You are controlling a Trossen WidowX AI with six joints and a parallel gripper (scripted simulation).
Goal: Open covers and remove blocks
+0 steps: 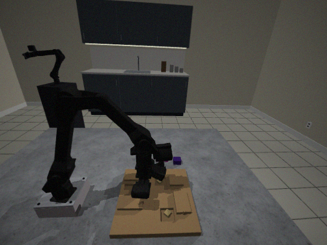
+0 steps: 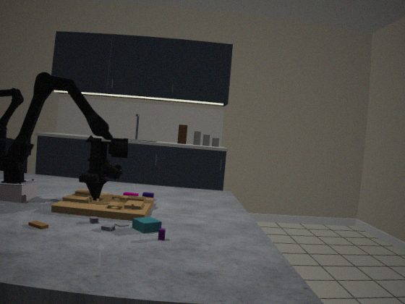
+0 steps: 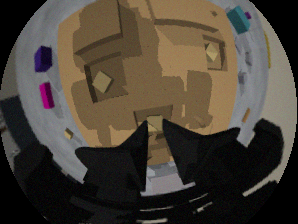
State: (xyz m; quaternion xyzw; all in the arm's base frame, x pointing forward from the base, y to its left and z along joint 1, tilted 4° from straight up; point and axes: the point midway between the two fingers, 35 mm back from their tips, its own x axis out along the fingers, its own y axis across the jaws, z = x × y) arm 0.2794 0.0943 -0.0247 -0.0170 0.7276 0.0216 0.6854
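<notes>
The tan puzzle board is 40 mm ahead of my gripper tip. From my gripper tip the other things lie so: purple block: 130 mm ahead, 220 mm to the left, 10 mm below; then magenta block: 50 mm ahead, 240 mm to the left, 10 mm below; then teal block: 250 mm ahead, 220 mm to the right.
</notes>
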